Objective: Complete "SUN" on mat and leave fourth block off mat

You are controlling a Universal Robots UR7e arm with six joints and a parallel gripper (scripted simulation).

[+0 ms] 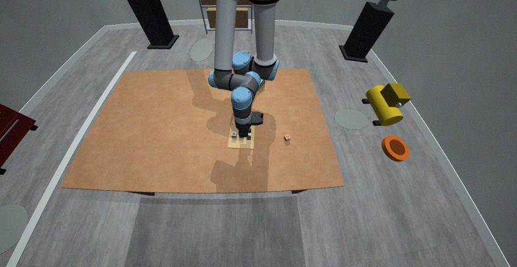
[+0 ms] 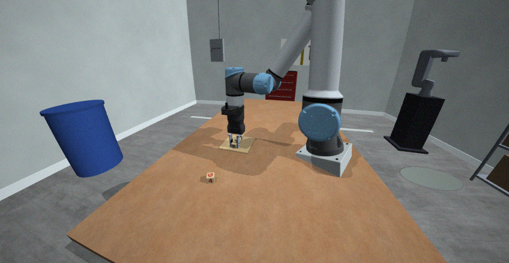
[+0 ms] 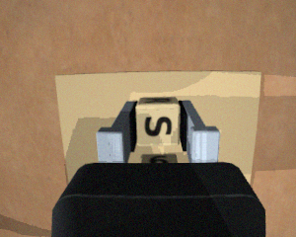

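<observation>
The letter block lies 4 cm to the right of my hand and 1 cm below it. From my hand the other things lie so: mat (4 cm to the right, 2 cm below).
</observation>
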